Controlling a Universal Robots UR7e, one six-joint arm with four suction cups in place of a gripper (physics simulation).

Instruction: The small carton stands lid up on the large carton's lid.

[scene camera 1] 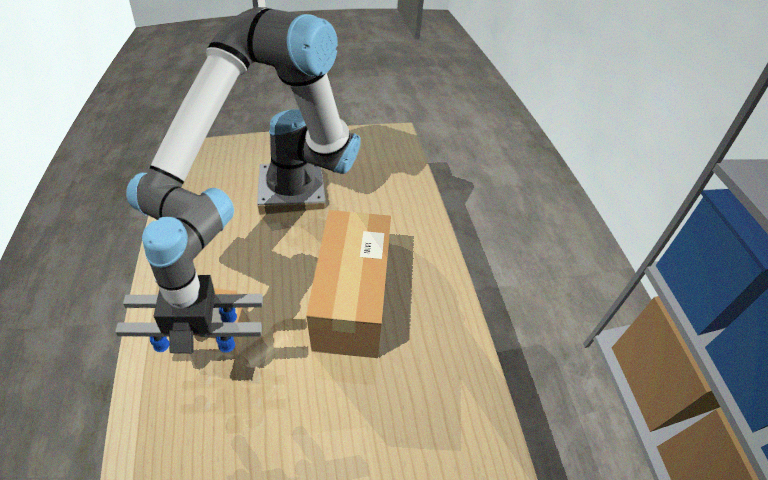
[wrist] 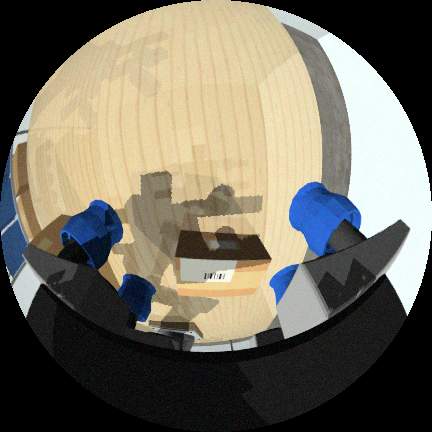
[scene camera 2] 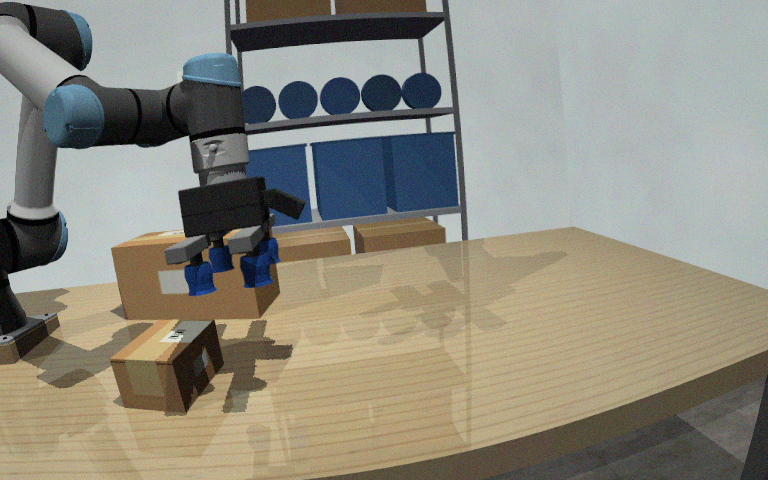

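Where they show: end effector, tool point: (wrist: 206, 261) (scene camera 2: 238, 275); arm's base, origin of the base link: (scene camera 1: 290, 180) (wrist: 177, 334).
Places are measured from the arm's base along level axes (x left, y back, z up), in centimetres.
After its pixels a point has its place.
The small carton (scene camera 2: 138, 376) @(x -27.7, y -44.8, z 1.7 cm) (wrist: 245, 275) @(x -24.7, y -47.7, z 4.0 cm) stands lid up on the table, with tape and a white barcode label on its lid. In scene camera 1 the gripper hides most of it. The large carton (scene camera 1: 348, 271) @(x 14.2, y -46.6, z 12.3 cm) (scene camera 2: 147, 291) @(x 9.4, y -34.0, z 2.8 cm) (wrist: 57, 227) @(x 13.7, y -59.3, z 2.7 cm) stands lid up beside it, nearer the arm's base and towards the shelf side; a tape strip and a white label are on its lid. Nothing stands on that lid. My gripper (scene camera 1: 192, 333) @(x -19.2, y -59.0, z 11.2 cm) (scene camera 2: 235, 266) @(x -19.2, y -59.0, z 11.2 cm) (wrist: 210, 257) @(x -19.2, y -59.0, z 11.2 cm) is open, its four blue suction cups pointing down with nothing on them. It hangs above the small carton, apart from it.
The wooden table (scene camera 1: 419, 407) @(x 27.2, y -73.9, z -3.3 cm) (scene camera 2: 566, 316) @(x -14.8, y -108.2, z -3.3 cm) (wrist: 200, 100) @(x -20.1, y -74.6, z -3.3 cm) carries both cartons and the arm's base (scene camera 1: 291, 195) @(x 0.4, y -7.6, z 0.6 cm). A shelf rack (scene camera 1: 673, 232) (scene camera 2: 459, 186) with blue bins, blue round things and brown boxes stands beyond the table. The arm casts shadows across the table.
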